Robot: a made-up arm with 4 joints.
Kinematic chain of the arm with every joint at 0, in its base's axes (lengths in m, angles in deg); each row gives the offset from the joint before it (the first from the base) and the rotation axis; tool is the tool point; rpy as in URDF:
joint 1: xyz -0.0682 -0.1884 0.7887 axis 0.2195 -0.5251 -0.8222
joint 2: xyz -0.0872 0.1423 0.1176 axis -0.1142 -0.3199 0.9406
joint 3: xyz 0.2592 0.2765 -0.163 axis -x
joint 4: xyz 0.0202 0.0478 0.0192 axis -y
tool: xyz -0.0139 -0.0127 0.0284 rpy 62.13 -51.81 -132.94
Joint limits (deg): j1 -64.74..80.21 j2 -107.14..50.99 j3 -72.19..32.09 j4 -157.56..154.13
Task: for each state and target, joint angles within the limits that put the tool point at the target. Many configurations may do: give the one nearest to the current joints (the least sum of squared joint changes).
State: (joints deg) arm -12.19 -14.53 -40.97 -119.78
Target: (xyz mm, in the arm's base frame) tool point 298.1 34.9 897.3
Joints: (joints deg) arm 29.64 -9.20 -58.88 -93.82
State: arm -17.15 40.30 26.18 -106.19
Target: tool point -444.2 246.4 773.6
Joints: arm -49.77 37.15 2.69 -94.12
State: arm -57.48 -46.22 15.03 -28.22
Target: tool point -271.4 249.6 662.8
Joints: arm -55.33 -5.26 25.02 -31.71
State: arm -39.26 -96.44 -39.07 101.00
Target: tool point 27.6 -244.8 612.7
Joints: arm 6.34 -107.14 -61.52 77.86
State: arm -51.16 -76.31 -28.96 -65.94
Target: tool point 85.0 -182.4 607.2
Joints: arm -23.79 -85.60 -38.09 -58.75
